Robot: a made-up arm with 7 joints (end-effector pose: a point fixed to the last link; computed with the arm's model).
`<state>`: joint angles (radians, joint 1 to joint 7).
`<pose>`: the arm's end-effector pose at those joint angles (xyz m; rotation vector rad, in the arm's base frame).
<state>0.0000 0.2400 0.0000 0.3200 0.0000 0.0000 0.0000</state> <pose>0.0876 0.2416 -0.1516 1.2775 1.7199 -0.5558</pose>
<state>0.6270 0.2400 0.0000 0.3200 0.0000 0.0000 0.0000</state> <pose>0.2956 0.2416 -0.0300 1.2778 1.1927 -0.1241</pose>
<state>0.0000 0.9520 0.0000 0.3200 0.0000 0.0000 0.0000</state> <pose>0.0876 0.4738 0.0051 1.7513 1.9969 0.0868</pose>
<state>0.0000 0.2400 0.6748 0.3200 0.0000 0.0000 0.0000</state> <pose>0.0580 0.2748 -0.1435 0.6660 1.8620 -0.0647</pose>
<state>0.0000 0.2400 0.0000 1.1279 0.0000 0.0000 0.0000</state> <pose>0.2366 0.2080 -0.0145 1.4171 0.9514 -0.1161</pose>
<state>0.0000 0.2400 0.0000 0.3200 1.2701 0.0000 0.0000</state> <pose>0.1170 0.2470 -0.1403 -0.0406 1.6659 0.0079</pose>
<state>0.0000 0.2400 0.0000 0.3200 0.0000 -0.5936 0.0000</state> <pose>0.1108 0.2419 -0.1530 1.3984 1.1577 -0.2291</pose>
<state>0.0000 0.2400 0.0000 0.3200 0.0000 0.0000 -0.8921</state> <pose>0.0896 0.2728 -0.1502 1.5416 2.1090 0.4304</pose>
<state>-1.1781 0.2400 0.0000 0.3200 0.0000 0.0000 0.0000</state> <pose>-0.3166 0.2416 0.0067 -0.9480 -2.5737 1.4744</pose>
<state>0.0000 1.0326 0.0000 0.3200 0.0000 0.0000 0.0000</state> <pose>0.0876 0.4916 0.0321 1.8008 2.0192 0.1695</pose>
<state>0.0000 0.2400 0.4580 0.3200 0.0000 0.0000 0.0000</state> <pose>0.0700 0.2664 -0.1455 0.8658 1.8350 -0.2206</pose>
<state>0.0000 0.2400 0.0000 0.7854 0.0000 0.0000 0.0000</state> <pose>0.1879 0.2257 -0.0868 1.3812 1.2805 -0.2979</pose>
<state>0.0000 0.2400 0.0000 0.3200 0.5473 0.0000 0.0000</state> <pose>0.1013 0.2390 -0.1476 0.7019 1.7609 -0.3100</pose>
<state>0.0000 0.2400 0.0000 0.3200 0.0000 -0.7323 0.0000</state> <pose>0.1161 0.2415 -0.1515 1.4119 1.0243 -0.1556</pose>
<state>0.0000 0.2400 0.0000 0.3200 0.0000 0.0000 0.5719</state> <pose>0.0824 0.2260 -0.1393 1.0261 1.3621 -1.0748</pose>
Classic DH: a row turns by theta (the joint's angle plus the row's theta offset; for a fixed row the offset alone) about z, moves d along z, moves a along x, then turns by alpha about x. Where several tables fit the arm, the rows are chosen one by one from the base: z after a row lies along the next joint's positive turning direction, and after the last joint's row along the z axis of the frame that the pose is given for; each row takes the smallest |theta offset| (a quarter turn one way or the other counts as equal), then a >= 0, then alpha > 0; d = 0 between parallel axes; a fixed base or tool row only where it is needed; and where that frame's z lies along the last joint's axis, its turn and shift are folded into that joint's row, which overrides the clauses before.
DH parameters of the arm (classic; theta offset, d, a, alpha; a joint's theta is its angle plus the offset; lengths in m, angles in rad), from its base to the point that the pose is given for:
base (fixed): 0 0.23 0.004 1.5708
joint 1: 1.5708 -0.147 0.009 1.5708
joint 2: 1.5708 0.02 0.026 1.5708
joint 3: -1.5708 -0.157 0.027 -1.5708
joint 4: 0 -0.05 -0.019 1.5708
joint 5: 0 -0.23 -0.015 1.5708
joint 6: -1.5708 -0.003 0.002 -1.5708
joint 7: -0.438 0.0343 0.0169 -1.8505
tool (fixed): -0.3868 0.0335 0 0

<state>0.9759 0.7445 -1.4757 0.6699 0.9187 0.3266 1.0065</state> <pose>0.3053 0.2275 0.0904 1.4073 0.8686 -1.4106</pose>
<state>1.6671 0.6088 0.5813 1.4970 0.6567 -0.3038 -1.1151</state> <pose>0.0210 0.3718 0.4223 -1.0153 -0.5335 1.1234</pose>
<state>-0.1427 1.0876 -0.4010 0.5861 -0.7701 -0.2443 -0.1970</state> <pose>0.1245 0.4633 0.0071 -2.7146 -0.8939 0.5208</pose>
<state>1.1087 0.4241 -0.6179 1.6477 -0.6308 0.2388 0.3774</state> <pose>0.2617 0.0934 0.3421 2.3929 -0.3188 0.7079</pose>
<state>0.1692 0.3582 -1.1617 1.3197 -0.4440 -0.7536 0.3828</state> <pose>0.1722 0.0031 -0.0126 1.7771 -1.1657 -1.0643</pose>
